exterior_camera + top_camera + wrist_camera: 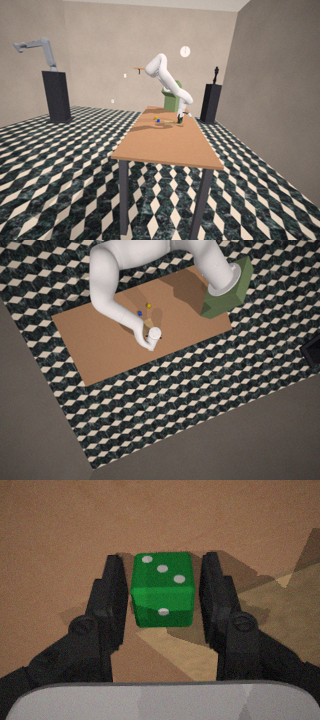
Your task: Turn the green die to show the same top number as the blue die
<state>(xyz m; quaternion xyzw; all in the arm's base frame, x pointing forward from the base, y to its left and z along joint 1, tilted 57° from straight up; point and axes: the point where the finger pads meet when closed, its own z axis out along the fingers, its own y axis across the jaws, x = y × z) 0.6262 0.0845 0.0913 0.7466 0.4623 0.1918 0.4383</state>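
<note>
Right now the tan mat is 11 cm to the right of my hand and 2 cm below it. The rest, counted from my hand: green die 1 cm below; then blue die 24 cm to the right, 3 cm behind, 1 cm below; then yellow die 25 cm to the right, 14 cm behind, 1 cm below.
</note>
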